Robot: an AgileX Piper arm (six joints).
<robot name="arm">
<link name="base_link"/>
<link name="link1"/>
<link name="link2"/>
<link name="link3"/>
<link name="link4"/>
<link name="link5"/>
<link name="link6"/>
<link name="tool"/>
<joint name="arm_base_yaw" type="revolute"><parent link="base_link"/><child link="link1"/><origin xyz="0 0 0.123"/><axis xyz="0 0 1"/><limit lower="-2.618" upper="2.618"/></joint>
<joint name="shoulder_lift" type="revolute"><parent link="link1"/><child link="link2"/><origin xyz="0 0 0"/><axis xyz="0 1 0"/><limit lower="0" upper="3.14"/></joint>
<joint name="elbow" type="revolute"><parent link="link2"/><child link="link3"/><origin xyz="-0.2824 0 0.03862"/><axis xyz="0 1 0"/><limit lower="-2.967" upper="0"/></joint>
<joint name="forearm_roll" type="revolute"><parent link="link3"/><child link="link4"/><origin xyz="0.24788 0 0.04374"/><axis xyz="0.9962 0 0.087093"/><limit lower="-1.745" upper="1.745"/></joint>
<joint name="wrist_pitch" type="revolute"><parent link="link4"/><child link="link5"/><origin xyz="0 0 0"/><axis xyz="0 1 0"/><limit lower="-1.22" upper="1.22"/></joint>
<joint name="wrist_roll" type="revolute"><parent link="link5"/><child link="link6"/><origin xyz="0.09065 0 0.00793"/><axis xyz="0.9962 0 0.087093"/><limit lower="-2.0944" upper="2.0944"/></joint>
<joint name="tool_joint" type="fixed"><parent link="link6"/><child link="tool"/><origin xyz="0 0 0" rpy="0 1.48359 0"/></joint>
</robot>
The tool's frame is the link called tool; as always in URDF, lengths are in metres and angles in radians.
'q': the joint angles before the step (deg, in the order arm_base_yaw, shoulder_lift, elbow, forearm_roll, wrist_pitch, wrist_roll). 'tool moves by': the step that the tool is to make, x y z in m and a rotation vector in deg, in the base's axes. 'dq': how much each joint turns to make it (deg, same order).
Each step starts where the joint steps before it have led.
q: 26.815, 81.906, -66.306, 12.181, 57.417, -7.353
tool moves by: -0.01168, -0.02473, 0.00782, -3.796, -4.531, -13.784
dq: -0.001, -5.542, 3.595, -12.655, -1.888, 17.268
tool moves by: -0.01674, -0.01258, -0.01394, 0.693, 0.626, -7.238
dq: 0.001, -3.854, 6.399, -2.898, -2.065, 8.660
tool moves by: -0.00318, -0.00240, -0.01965, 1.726, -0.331, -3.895
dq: -0.001, -0.443, 5.024, -0.868, -5.414, 4.945
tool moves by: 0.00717, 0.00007, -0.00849, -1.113, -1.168, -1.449
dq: 0.002, 1.636, 0.776, -3.030, -2.754, 2.912
